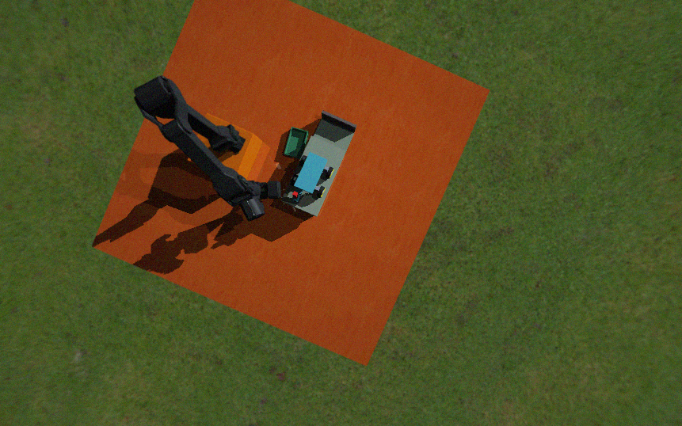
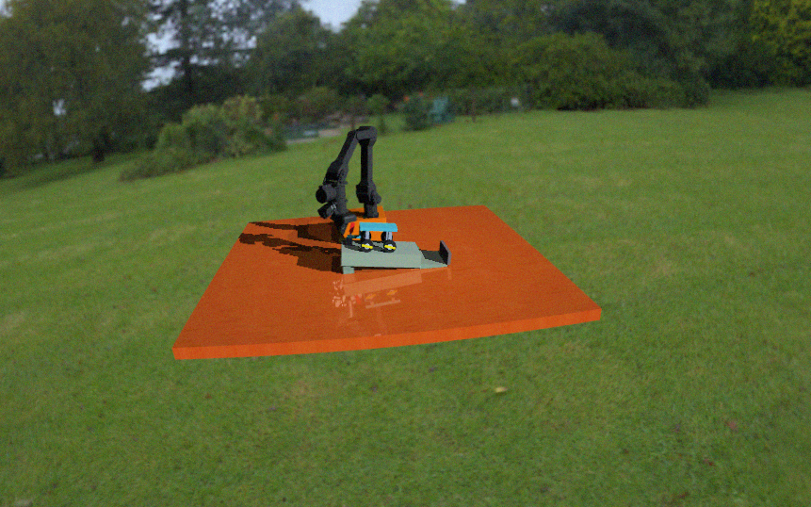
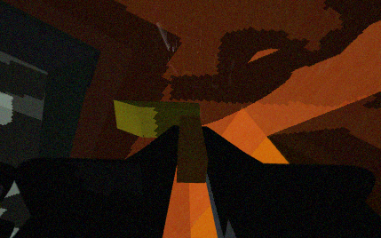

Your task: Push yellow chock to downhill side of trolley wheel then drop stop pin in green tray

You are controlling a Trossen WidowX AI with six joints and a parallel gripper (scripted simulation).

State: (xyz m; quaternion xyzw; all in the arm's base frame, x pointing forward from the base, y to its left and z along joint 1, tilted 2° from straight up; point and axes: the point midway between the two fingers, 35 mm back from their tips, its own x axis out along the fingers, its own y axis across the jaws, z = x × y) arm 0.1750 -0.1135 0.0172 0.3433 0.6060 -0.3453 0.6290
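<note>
The stop pin is 130 mm ahead of my gripper tip, 50 mm to the left of it and 50 mm above it. Round my gripper tip: yellow chock: 20 mm ahead, 10 mm to the left, 10 mm below; then blue trolley: 140 mm ahead, 150 mm to the left, 30 mm above; then grey ramp: 140 mm ahead, 160 mm to the left, 30 mm below.
</note>
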